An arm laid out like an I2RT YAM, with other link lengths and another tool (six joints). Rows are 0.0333 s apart.
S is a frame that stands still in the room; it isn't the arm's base.
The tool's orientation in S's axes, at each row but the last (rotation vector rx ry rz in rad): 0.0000 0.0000 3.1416; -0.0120 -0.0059 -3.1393; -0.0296 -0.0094 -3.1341; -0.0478 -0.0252 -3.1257; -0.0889 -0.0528 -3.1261; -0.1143 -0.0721 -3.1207; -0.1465 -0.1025 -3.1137
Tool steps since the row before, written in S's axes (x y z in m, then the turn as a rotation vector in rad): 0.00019 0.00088 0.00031 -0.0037 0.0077 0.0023; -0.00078 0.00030 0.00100 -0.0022 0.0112 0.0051; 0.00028 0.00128 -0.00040 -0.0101 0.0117 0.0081; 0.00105 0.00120 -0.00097 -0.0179 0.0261 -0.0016; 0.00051 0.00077 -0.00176 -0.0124 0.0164 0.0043; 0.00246 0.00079 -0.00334 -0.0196 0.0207 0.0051; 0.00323 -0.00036 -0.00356 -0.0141 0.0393 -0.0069
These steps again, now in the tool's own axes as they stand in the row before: -0.00019 -0.00088 0.00031 0.0037 -0.0077 0.0023; 0.00079 -0.00030 0.00100 0.0022 -0.0112 0.0051; -0.00030 -0.00128 -0.00039 0.0102 -0.0117 0.0080; -0.00110 -0.00120 -0.00092 0.0174 -0.0264 -0.0017; -0.00062 -0.00082 -0.00170 0.0124 -0.0164 0.0041; -0.00271 -0.00089 -0.00311 0.0196 -0.0208 0.0046; -0.00354 0.00021 -0.00326 0.0126 -0.0400 -0.0055
